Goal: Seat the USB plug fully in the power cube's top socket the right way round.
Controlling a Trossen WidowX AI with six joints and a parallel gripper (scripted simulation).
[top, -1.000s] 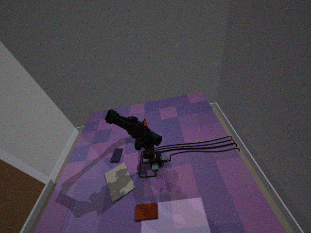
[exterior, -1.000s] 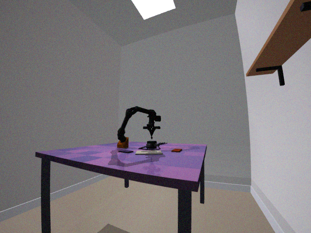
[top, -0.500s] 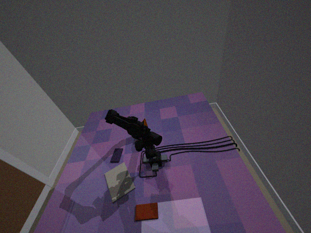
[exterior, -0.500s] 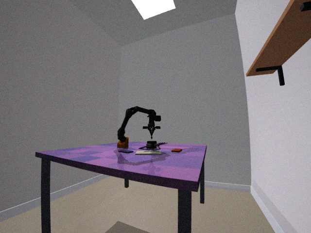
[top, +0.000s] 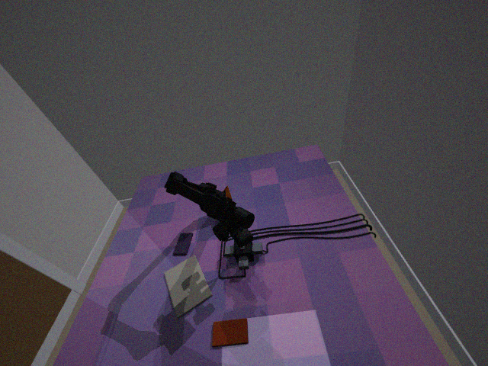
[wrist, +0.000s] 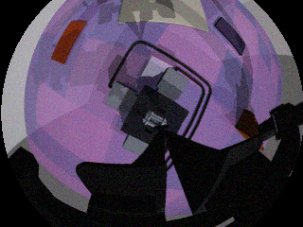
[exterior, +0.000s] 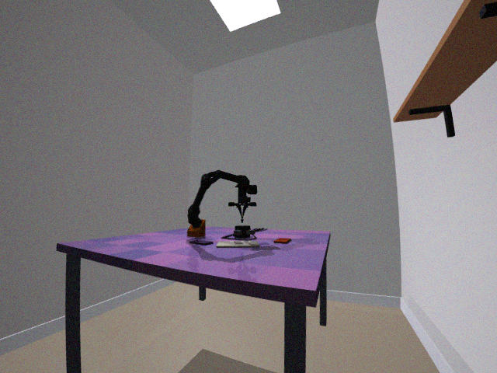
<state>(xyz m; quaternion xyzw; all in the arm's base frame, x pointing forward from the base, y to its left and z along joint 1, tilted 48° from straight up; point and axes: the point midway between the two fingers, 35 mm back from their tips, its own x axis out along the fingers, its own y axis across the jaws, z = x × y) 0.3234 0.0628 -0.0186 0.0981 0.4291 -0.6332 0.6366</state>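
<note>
Right now my gripper tip is 20 mm above the USB plug. The rest, counted from my gripper tip: white sheet 270 mm to the right, 130 mm below, 70 mm ahead; then red card 290 mm ahead, 130 mm below, 90 mm to the right.
</note>
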